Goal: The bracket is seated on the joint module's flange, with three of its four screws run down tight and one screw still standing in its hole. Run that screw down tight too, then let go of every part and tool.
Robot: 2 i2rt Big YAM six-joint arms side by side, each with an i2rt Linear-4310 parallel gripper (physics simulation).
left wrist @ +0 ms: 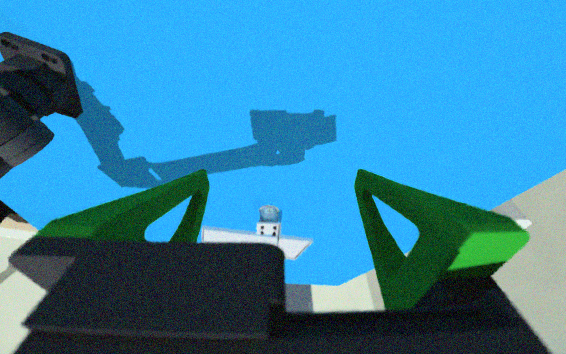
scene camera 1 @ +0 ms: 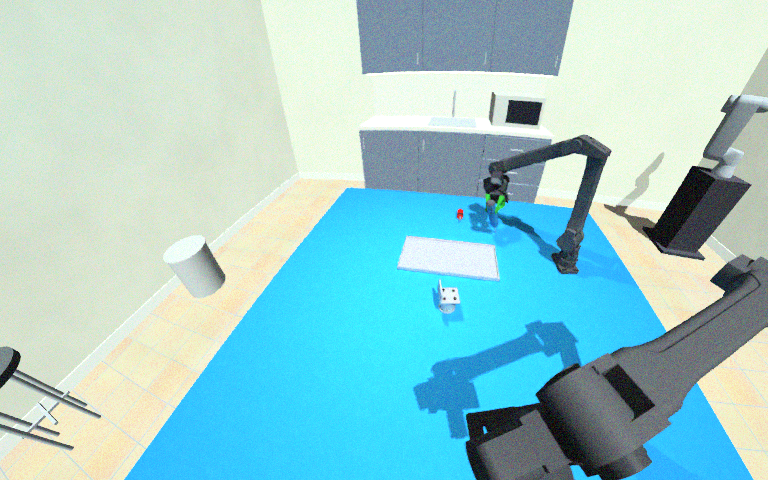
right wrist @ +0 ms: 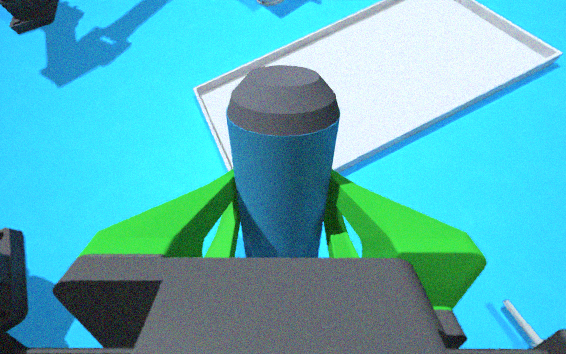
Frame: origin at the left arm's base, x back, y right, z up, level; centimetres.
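Seen in the pictures: left gripper, fingertip midpoint: (left wrist: 281, 177); right gripper, fingertip midpoint: (scene camera 1: 490, 212) (right wrist: 282, 177); left arm's base at its link origin: (left wrist: 47, 77) (right wrist: 39, 13); right arm's base at its link origin: (scene camera 1: 563, 264).
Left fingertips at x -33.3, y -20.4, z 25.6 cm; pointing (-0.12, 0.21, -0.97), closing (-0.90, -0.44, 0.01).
Pixels of each thing's top centre, then the offset from my left fingertips to it. "pt": a spot on its surface instead.
- shallow white tray at its top centre: (right wrist: 357, 72) (left wrist: 255, 247) (scene camera 1: 449, 255) dx -22.0, dy +69.3, dz -24.0 cm
- small red object at its top centre: (scene camera 1: 460, 213) dx -23.0, dy +102.7, dz -22.2 cm
- thin pale rod at a spot on its surface: (right wrist: 521, 322) pt dx -22.3, dy +99.5, dz -23.7 cm
The white bracket (scene camera 1: 449, 295) (left wrist: 268, 229) sits on the round, pale joint module (scene camera 1: 446, 309) (left wrist: 270, 214). Several dark screw spots show on its face; which screw stands up is too small to tell. My right gripper (scene camera 1: 495, 202) (right wrist: 282, 177) is shut on a blue-handled tool with a dark grey end cap (scene camera 1: 493, 217) (right wrist: 285, 150). It holds the tool above the mat, beyond the tray from the bracket; the tool's working tip is hidden. My left gripper (left wrist: 281, 177) is open and empty, away from the bracket; its fingers are hidden in scene camera 1.
A shallow white tray (scene camera 1: 450, 257) (left wrist: 295, 247) (right wrist: 400, 80) lies beside the bracket. A small red object (scene camera 1: 459, 213) lies near the mat's far edge. In the right wrist view a thin pale rod (right wrist: 521, 322) shows at lower right. The left arm (scene camera 1: 600, 413) spans the lower right of scene camera 1.
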